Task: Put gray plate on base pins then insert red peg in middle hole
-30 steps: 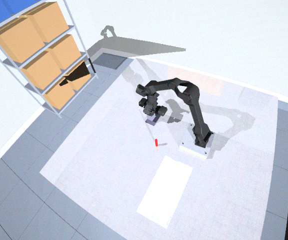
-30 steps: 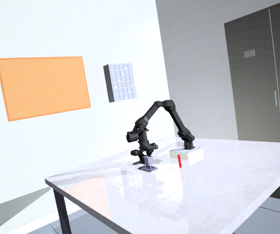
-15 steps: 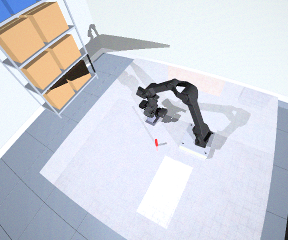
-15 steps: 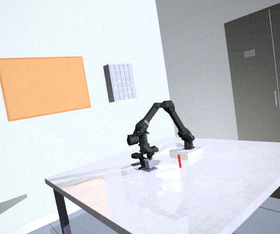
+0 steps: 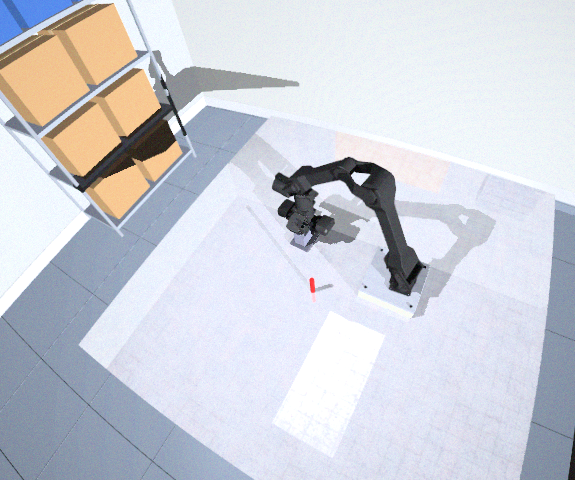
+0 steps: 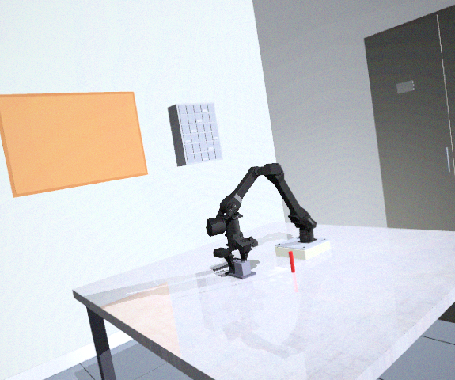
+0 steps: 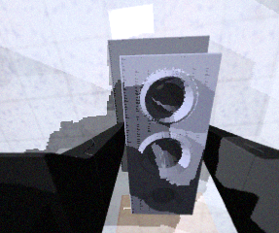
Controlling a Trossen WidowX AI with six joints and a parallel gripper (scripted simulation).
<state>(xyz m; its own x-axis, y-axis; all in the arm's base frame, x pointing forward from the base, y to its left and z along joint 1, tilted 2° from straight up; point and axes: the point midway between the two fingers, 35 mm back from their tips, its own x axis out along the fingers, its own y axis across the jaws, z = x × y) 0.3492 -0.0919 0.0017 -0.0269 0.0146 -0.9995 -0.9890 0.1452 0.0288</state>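
The gray plate lies 2 cm above my gripper tip. The rest, counted from my gripper tip: base: 2 cm below; then red peg: 19 cm to the left, 10 cm behind, 2 cm above.
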